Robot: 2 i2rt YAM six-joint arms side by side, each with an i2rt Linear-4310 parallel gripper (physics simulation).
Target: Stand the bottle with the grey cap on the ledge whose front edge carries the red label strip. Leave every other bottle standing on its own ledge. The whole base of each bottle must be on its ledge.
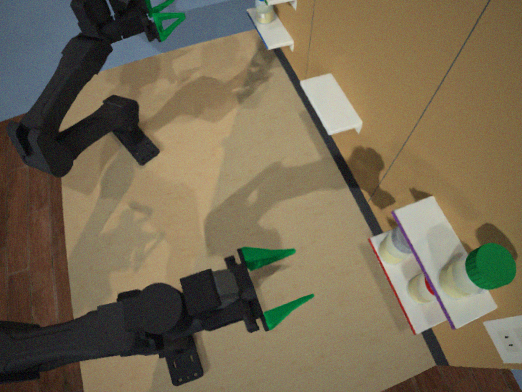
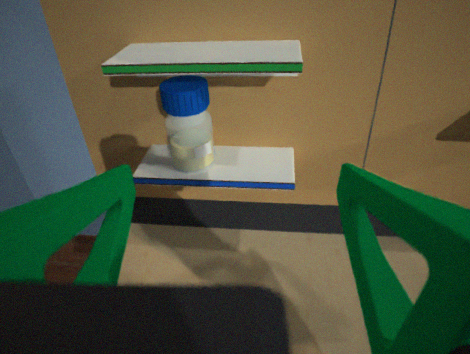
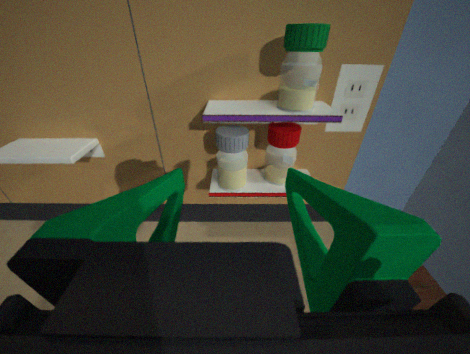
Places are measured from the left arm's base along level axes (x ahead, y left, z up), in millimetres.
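Where they show: left gripper, fingertip midpoint: (image 1: 179,6) (image 2: 235,178); right gripper, fingertip midpoint: (image 1: 304,272) (image 3: 234,176); left arm's base, link origin: (image 1: 133,139).
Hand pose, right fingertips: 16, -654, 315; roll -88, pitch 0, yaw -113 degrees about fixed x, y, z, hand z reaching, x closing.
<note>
Things, the pixels of their top centre, and the offset from my right fingertips, as dx, dy, dz. "spot": a spot on its surface instead.
- grey-capped bottle, top centre: (image 3: 232,130) (image 1: 411,234) +191, -78, -50
- red-label ledge, top centre: (image 3: 262,179) (image 1: 410,276) +179, -136, -155
- red-capped bottle, top centre: (image 3: 284,126) (image 1: 447,278) +173, -167, -50
- green-capped bottle, top centre: (image 1: 496,263) (image 3: 307,24) +157, -169, +90
- purple-label ledge, surface spot: (image 3: 240,107) (image 1: 427,232) spot: +191, -92, -15
- blue-capped bottle, top centre: (image 2: 183,83) +502, +625, -50
- blue-label ledge, top centre: (image 2: 215,161) (image 1: 268,24) +495, +599, -155
- green-label ledge, top centre: (image 2: 205,50) +495, +599, -15
- plain white ledge, top centre: (image 1: 330,100) (image 3: 42,147) +337, +231, -85
- wall outlet plate, surface spot: (image 1: 505,340) spot: +156, -290, -39
The grey-capped bottle (image 1: 394,249) (image 3: 232,165) stands upright on the red-label ledge (image 1: 402,300) (image 3: 255,189), its base within the ledge. The red-capped bottle (image 1: 421,288) (image 3: 281,159) stands beside it, apart, on the same ledge. The green-capped bottle (image 1: 457,277) (image 3: 300,82) stands on the purple-label ledge (image 1: 429,220) (image 3: 240,107) above. The blue-capped bottle (image 1: 265,14) (image 2: 189,135) stands on the blue-label ledge (image 1: 272,34) (image 2: 255,162). My right gripper (image 1: 304,273) (image 3: 234,176) is open and empty, back from the ledges. My left gripper (image 2: 235,178) is open and empty, back from the blue-label ledge.
A green-label ledge (image 2: 215,52) hangs above the blue-capped bottle. A plain white ledge (image 1: 331,103) (image 3: 47,149) is mounted on the wall between the two ledge groups. A wall outlet plate (image 1: 505,340) (image 3: 354,97) is beside the purple-label ledge.
</note>
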